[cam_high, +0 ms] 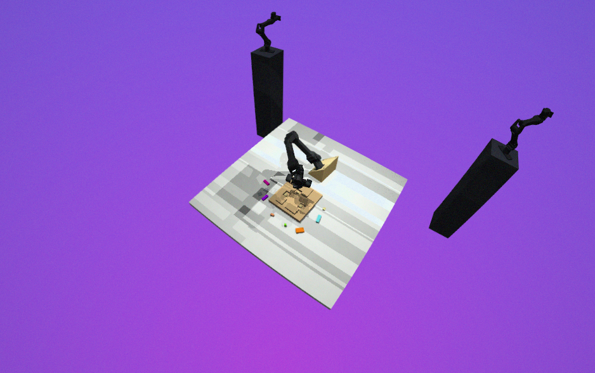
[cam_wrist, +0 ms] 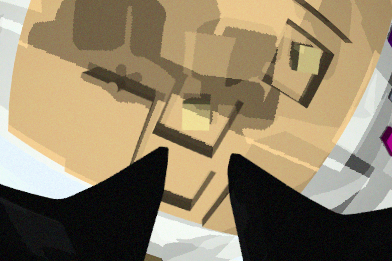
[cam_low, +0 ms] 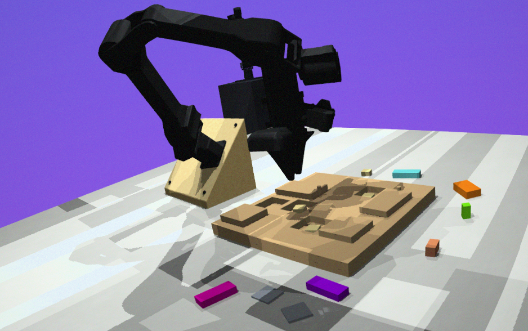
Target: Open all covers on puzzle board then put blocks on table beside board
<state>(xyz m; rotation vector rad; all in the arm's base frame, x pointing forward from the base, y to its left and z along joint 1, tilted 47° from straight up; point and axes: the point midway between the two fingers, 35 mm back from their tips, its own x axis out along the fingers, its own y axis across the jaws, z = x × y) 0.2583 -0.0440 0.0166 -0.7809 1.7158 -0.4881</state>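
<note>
Now: the tan puzzle board 5 cm ahead of my gripper tip and 6 cm below it. Round my gripper tip: cyan piece 11 cm ahead, 25 cm to the left, 7 cm below; magenta piece 6 cm ahead, 26 cm to the right, 7 cm below; purple piece 18 cm ahead, 18 cm to the right, 7 cm below.
</note>
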